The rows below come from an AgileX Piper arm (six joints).
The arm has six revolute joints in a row. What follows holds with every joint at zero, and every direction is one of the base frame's. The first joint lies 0.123 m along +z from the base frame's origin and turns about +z. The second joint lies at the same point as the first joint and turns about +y. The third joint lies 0.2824 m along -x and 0.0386 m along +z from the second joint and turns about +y. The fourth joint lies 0.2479 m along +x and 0.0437 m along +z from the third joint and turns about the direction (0.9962, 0, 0.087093). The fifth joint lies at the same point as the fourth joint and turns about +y. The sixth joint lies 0.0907 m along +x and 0.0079 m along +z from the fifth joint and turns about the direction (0.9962, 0, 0.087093). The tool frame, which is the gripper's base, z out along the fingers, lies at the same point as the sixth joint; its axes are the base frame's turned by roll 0, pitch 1.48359 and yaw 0 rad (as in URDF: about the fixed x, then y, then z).
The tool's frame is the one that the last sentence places.
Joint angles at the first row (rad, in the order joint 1, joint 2, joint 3, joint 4, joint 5, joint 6):
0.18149 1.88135 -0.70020 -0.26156 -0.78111 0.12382
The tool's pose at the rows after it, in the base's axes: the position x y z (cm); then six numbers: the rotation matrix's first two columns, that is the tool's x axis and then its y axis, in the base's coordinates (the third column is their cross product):
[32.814 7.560 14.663 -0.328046 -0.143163 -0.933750 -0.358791 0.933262 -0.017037]
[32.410 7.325 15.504 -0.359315 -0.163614 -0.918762 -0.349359 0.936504 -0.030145]
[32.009 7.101 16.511 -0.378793 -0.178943 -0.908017 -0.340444 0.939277 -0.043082]
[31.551 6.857 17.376 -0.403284 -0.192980 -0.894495 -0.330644 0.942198 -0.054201]
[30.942 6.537 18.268 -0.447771 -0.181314 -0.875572 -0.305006 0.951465 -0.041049]
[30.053 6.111 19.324 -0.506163 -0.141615 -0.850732 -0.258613 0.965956 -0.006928]
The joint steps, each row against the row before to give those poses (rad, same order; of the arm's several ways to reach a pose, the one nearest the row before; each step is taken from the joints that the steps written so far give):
-0.00001 -0.05225 0.01084 -0.00002 0.08261 -0.00446
0.00002 -0.04763 0.00177 0.00004 0.08508 -0.00119
-0.00002 -0.04914 0.00000 -0.00004 0.07469 -0.00111
0.00000 -0.04578 0.00029 0.00000 0.07615 0.00000
0.00000 -0.05152 -0.00003 -0.00001 0.09521 0.02969
0.00002 -0.06396 0.00177 0.00007 0.11549 0.05883

